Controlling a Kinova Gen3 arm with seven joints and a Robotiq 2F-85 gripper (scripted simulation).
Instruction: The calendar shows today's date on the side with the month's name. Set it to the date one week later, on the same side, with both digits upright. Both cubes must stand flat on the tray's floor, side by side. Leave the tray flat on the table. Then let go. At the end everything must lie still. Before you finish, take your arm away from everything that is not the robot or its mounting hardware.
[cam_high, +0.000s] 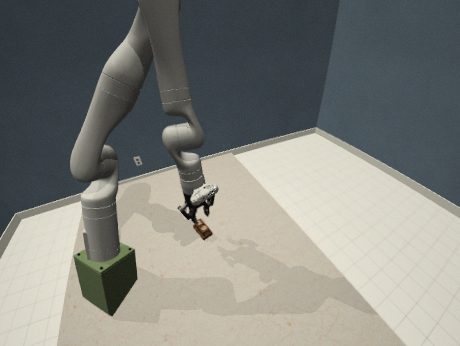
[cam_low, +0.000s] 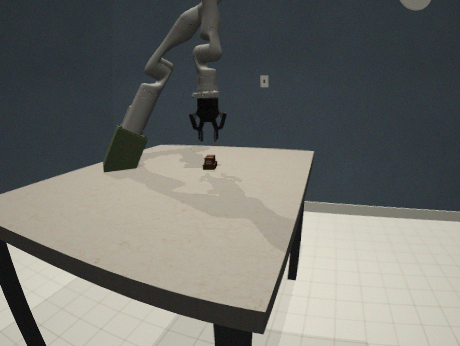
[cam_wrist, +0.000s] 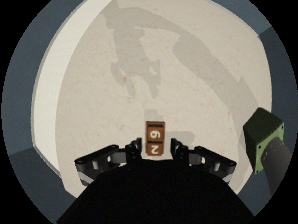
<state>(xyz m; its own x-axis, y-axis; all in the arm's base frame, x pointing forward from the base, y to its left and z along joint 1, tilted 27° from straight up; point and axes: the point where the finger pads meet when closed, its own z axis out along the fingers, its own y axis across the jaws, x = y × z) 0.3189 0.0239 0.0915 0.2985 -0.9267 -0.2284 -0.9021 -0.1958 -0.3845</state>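
Right now the brown digit cube is 90 mm below my hand. From my hand the other things lie so: brown calendar tray: 110 mm below, 20 mm to the left.
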